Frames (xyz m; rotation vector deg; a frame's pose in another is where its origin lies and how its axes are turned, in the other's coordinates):
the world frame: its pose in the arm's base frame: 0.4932 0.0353 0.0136 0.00 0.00 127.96
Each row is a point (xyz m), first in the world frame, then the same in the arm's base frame.
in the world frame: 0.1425 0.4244 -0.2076
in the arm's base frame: 0.0709 -0.1134 -0.1940
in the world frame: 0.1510 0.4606 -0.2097
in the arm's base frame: 0.0372 -0.1290 -0.1961
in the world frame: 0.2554 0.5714 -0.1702
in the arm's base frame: -0.1144 -0.1148 -0.1566
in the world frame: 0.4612 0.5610 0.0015
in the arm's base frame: -0.2328 0.0539 0.0151
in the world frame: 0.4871 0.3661 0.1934
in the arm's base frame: -0.0951 0.1942 0.2070
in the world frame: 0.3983 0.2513 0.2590
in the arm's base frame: 0.0501 0.1948 0.2726
